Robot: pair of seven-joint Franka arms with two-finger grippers.
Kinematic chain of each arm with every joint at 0, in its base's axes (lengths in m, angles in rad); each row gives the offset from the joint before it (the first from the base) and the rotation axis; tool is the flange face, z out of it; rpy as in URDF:
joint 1: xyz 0 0 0.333 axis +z
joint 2: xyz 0 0 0 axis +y
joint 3: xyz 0 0 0.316 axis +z
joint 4: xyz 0.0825 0 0 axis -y
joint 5: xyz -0.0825 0 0.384 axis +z
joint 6: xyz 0 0 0 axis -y
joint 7: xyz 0.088 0 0 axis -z
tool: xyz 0 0 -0.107 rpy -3.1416 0 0
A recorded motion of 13 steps. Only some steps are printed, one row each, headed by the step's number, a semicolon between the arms.
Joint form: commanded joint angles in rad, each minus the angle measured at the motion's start. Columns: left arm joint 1, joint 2, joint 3, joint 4, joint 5, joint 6, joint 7; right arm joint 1, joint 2, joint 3, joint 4, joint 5, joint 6, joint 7.
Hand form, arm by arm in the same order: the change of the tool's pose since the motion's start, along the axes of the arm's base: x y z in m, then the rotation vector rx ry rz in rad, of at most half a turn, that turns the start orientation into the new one. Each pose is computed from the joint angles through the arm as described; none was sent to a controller.
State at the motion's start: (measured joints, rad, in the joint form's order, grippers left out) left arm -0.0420 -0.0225 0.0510 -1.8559 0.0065 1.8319 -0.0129; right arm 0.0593 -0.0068 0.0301 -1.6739 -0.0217 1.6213 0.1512
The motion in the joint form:
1: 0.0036 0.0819 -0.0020 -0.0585 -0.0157 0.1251 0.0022; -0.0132 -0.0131 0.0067 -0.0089 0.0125 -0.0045 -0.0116
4: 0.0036 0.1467 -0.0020 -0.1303 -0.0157 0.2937 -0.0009; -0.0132 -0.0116 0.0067 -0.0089 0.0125 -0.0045 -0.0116
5: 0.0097 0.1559 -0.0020 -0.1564 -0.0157 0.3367 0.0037; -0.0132 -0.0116 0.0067 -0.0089 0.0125 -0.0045 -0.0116
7: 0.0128 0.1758 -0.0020 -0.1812 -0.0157 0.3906 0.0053; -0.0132 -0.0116 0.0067 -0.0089 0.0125 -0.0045 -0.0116
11: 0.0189 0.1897 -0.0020 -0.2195 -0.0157 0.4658 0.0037; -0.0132 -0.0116 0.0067 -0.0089 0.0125 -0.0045 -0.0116
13: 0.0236 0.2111 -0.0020 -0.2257 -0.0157 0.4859 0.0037; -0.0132 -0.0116 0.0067 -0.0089 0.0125 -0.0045 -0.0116
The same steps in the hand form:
1: 0.0174 -0.0007 -0.0632 -0.0109 0.0151 0.0046; -0.0042 -0.0025 0.0026 0.0124 0.0016 0.0038
4: 0.0270 -0.0006 -0.1194 -0.0068 -0.0170 0.0085; -0.0038 -0.0025 0.0018 0.0123 0.0031 0.0038
5: 0.0258 0.0030 -0.1328 -0.0059 -0.0247 0.0102; -0.0038 -0.0025 0.0018 0.0123 0.0031 0.0038
7: 0.0262 0.0049 -0.1508 -0.0045 -0.0339 0.0119; -0.0038 -0.0025 0.0018 0.0123 0.0031 0.0038
11: 0.0240 0.0085 -0.1691 -0.0030 -0.0569 0.0198; -0.0038 -0.0025 0.0018 0.0123 0.0031 0.0038
13: 0.0245 0.0113 -0.1823 -0.0018 -0.0494 0.0245; -0.0038 -0.0025 0.0018 0.0123 0.0031 0.0038

